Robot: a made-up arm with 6 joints. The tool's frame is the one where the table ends. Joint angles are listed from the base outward.
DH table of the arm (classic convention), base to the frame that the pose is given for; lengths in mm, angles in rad. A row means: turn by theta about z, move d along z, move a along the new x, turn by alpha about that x. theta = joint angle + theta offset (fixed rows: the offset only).
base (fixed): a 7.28; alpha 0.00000; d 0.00; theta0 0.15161
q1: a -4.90; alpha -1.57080; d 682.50; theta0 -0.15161
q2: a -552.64; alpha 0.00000; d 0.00; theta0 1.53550
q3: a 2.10; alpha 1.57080; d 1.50; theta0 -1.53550
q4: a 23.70; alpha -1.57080; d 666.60; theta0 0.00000
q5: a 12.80; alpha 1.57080; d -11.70; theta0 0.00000
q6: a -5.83; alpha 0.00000; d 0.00; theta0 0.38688
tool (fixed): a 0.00; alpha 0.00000; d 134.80; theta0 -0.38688
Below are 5 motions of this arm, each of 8 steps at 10 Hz.
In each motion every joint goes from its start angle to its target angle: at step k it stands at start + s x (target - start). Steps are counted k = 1, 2, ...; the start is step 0. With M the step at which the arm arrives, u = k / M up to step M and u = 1 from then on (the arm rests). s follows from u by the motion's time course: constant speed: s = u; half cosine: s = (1 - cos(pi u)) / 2; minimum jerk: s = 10 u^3 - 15 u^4 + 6 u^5.
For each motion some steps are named. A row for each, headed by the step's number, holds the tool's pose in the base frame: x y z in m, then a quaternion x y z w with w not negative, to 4 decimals.
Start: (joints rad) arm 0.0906 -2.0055 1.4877 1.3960 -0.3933 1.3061
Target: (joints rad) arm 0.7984 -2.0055 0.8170 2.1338 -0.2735 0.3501
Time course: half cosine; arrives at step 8
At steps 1, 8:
1: -0.8794 -0.1197 1.1228 -0.2276 -0.2578 0.9333 0.1035
8: -0.8569 -0.8771 0.7466 0.3055 0.4003 -0.8549 0.1250

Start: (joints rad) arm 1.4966 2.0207 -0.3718 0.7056 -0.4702 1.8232
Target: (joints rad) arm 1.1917 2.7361 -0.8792 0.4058 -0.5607 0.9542
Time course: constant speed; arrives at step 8
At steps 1, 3, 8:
1: 0.1762 1.2589 0.3401 -0.3543 -0.4896 -0.7789 0.1673
3: 0.2618 1.1820 0.2225 -0.2936 -0.5329 -0.7932 0.0251
8: 0.4022 0.9128 -0.0142 0.1171 0.6095 0.7202 0.3102

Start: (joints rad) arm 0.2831 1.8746 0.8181 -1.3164 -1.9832 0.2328
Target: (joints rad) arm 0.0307 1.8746 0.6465 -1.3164 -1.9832 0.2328
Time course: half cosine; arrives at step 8
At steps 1, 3, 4, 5, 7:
1: 0.7850 0.3205 -0.0040 -0.4472 0.2633 0.5957 0.6131
3: 0.8292 0.2717 0.0109 -0.4479 0.2613 0.5656 0.6413
4: 0.8581 0.2343 0.0221 -0.4486 0.2599 0.5434 0.6602
5: 0.8850 0.1948 0.0338 -0.4496 0.2587 0.5205 0.6783
7: 0.9190 0.1354 0.0513 -0.4512 0.2573 0.4869 0.7022

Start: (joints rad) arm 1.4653 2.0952 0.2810 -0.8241 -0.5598 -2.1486
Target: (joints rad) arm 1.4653 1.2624 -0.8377 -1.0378 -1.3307 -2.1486
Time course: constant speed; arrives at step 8
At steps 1, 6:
1: 0.0991 1.1851 0.0872 -0.5008 -0.5384 -0.2941 0.6106
6: 0.0470 1.0945 1.2501 0.1909 -0.3696 -0.5244 0.7429

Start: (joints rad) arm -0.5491 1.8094 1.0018 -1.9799 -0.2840 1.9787
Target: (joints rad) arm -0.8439 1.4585 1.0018 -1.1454 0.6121 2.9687
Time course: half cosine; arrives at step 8
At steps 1, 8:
1: 0.7039 -0.4351 -0.1714 0.2858 0.9433 0.0804 0.1485
8: 0.5857 -0.8131 0.1430 0.9355 0.1318 -0.1336 0.2994

